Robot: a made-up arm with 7 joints. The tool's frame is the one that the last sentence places.
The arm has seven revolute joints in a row. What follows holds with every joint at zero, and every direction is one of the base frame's. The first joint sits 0.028 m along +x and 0.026 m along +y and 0.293 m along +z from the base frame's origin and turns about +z. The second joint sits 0.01 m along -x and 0.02 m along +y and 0.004 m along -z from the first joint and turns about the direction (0, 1, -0.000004). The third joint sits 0.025 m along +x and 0.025 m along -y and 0.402 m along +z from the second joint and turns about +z. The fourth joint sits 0.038 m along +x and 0.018 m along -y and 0.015 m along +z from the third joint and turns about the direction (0, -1, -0.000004). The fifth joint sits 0.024 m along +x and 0.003 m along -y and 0.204 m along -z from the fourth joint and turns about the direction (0, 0.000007, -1). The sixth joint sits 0.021 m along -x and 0.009 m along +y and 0.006 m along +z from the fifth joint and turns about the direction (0, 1, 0.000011). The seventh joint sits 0.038 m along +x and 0.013 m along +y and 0.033 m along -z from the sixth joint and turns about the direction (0, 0.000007, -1). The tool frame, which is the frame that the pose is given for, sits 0.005 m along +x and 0.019 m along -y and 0.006 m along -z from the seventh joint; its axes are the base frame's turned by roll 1.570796, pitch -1.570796 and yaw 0 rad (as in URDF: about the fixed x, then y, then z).
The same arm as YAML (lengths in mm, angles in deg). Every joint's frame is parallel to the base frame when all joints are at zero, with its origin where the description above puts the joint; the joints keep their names.
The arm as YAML. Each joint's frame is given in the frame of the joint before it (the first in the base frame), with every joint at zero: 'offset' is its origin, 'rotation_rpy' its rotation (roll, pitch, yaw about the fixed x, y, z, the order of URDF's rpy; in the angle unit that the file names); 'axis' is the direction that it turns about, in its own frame. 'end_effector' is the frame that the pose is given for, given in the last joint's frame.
length_unit: mm
angle_unit: deg
chain:
  - id: joint 1
    offset: [28.0, 26.0, 293.0]
    rotation_rpy: [0.0, 0.0, 0.0]
    axis: "+z"
  - id: joint 2
    offset: [-10.0, 20.0, -4.0]
    rotation_rpy: [0.0, 0.0, 0.0]
    axis: "+y"
  - id: joint 3
    offset: [25.0, -25.0, 402.0]
    rotation_rpy: [0.0, 0.0, 0.0]
    axis: "+z"
  - id: joint 4
    offset: [38.0, -18.0, 15.0]
    rotation_rpy: [0.0, 0.0, 0.0]
    axis: "-y"
  - id: joint 5
    offset: [24.0, -3.0, -204.0]
    rotation_rpy: [0.0, 0.0, 0.0]
    axis: "-z"
  - id: joint 6
    offset: [-21.0, 9.0, 6.0]
    rotation_rpy: [0.0, 0.0, 0.0]
    axis: "+y"
  - id: joint 7
    offset: [38.0, 13.0, -33.0]
    rotation_rpy: [0.0, 0.0, 0.0]
    axis: "-z"
end_effector:
  offset: [5.0, -19.0, -6.0]
  rotation_rpy: [90.0, -90.0, 0.0]

